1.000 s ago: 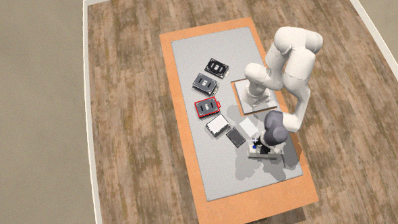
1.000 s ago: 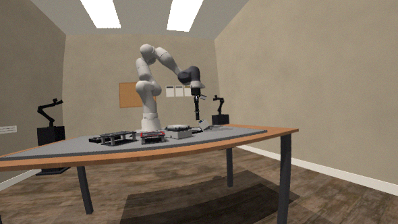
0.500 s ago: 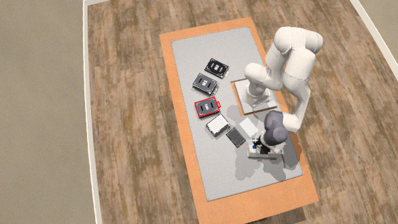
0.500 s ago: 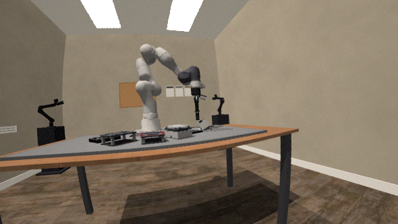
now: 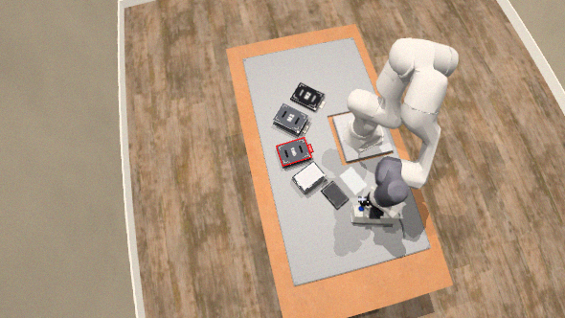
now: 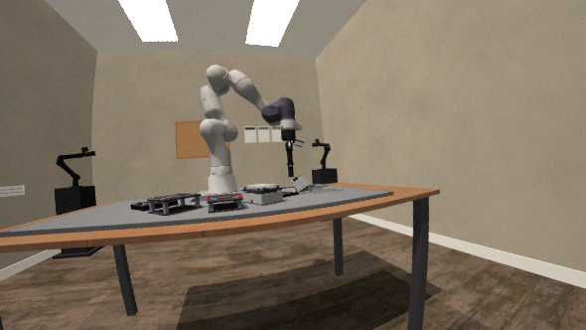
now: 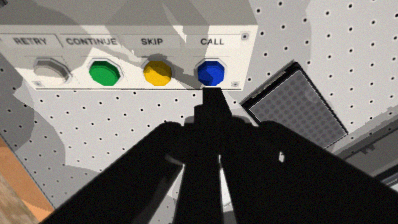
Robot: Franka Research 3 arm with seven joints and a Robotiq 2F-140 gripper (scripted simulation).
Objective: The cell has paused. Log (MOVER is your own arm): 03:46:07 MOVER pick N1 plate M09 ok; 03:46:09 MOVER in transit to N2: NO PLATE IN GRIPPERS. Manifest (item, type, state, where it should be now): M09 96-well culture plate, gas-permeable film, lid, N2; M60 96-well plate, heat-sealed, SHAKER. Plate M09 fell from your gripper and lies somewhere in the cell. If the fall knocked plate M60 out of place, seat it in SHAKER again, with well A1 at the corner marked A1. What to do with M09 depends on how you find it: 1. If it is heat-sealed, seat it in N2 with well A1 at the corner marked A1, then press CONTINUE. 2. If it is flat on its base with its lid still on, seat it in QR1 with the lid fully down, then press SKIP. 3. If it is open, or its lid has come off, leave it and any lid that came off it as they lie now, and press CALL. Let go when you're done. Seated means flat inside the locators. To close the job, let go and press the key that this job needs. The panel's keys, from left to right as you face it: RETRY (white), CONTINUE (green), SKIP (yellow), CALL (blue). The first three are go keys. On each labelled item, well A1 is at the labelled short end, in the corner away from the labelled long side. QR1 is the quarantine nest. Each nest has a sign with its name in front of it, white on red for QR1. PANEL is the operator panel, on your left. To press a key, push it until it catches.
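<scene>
The blue call key is 5 cm below my hand, 2 cm to the left of it and 1 cm ahead of it. Round my hand: yellow skip key 5 cm below, 4 cm to the left, 4 cm behind; green continue key 9 cm behind, 5 cm to the left, 5 cm below; white retry key 14 cm behind, 7 cm to the left, 5 cm below.
</scene>
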